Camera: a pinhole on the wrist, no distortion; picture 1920 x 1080 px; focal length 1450.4 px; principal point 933.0 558.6 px. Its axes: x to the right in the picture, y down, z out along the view. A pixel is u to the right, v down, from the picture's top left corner.
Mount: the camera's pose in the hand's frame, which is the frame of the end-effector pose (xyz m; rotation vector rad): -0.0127 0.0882 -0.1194 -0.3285 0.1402 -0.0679
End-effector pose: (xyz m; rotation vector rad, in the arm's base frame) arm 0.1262 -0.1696 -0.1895 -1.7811 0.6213 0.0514
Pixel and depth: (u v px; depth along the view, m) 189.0 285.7 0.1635
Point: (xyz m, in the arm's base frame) 0.0278 -0.1124 -0.2860
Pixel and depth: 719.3 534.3 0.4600
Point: 0.1053 0.0888 -0.4913
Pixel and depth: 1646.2 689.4 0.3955
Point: 0.2920 -0.1044 -0.5426
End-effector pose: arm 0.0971 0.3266 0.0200 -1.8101 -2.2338 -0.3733
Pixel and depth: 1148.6 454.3 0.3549
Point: 0.2411 0.5183 -0.1424
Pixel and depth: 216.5 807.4 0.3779
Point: 0.3985 0.3385 -0.2368
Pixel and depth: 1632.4 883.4 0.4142
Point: 0.3238 0.6871 -0.0810
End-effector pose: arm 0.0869 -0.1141 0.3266 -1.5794 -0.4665 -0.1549
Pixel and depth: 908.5 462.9 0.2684
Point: 0.1415 0.0263 0.1799
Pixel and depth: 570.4 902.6 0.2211
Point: 0.1253 -0.0438 0.1124
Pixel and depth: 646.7 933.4 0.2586
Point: 0.1388 -0.0123 0.0910
